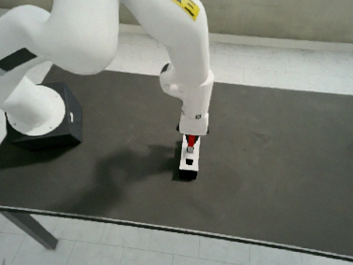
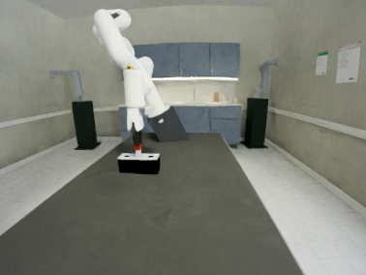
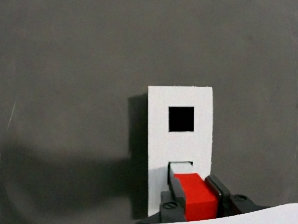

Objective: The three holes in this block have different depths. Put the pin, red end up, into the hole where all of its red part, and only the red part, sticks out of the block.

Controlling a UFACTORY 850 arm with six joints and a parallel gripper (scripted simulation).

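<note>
The pin is 10 mm below my hand. Also, from my hand: block: 110 mm below.
</note>
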